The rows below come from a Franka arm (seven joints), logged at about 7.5 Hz.
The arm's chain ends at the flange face. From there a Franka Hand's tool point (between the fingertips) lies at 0.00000 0.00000 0.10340 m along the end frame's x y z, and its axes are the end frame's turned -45 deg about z.
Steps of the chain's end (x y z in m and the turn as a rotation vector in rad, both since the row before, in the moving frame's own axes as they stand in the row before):
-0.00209, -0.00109, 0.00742, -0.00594, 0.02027, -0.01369
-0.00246, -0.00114, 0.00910, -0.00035, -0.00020, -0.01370
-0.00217, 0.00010, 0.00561, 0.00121, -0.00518, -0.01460
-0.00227, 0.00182, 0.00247, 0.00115, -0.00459, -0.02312
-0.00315, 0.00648, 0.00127, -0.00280, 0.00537, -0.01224
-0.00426, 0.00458, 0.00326, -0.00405, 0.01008, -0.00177
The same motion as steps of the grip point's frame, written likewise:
0.00035, -0.00034, 0.00740, -0.01853, 0.01013, -0.01369
-0.00097, -0.00253, 0.00910, -0.00011, -0.00039, -0.01370
-0.00190, -0.00193, 0.00561, 0.00452, -0.00281, -0.01460
-0.00315, -0.00073, 0.00247, 0.00406, -0.00243, -0.02312
-0.00662, 0.00295, 0.00127, -0.00578, 0.00182, -0.01224
-0.00581, 0.00126, 0.00325, -0.00999, 0.00426, -0.00177

